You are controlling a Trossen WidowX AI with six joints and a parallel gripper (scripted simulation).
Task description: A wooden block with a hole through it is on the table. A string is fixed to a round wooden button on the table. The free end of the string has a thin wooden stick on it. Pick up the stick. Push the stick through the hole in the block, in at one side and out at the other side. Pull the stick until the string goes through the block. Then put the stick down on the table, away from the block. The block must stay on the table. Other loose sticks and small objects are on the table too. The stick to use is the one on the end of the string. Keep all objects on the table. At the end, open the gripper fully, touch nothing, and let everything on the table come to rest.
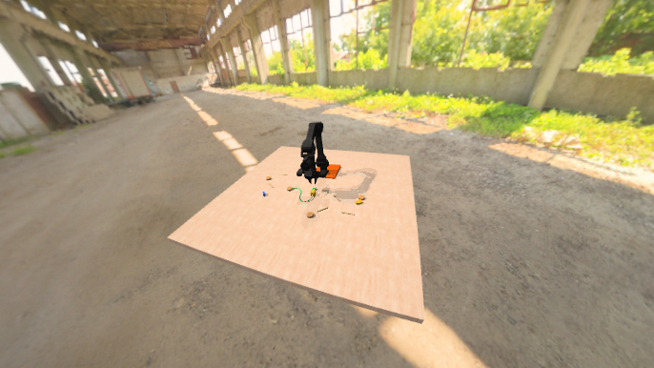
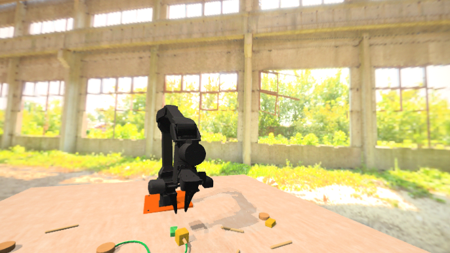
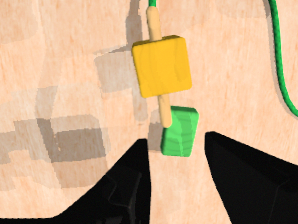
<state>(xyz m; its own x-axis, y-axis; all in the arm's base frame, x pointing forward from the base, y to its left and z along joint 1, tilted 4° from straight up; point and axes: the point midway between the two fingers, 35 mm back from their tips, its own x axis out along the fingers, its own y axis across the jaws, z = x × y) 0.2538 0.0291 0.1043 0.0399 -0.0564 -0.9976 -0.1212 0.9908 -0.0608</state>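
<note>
Now: gripper tip 60 mm above the small green block, 30 mm past it and 10 mm to the left of it. Round my gripper tip: small blue piece: 330 mm to the right, 110 mm ahead, 60 mm below; then thin wooden stick: 60 mm below, 40 mm ahead, 10 mm to the left.
</note>
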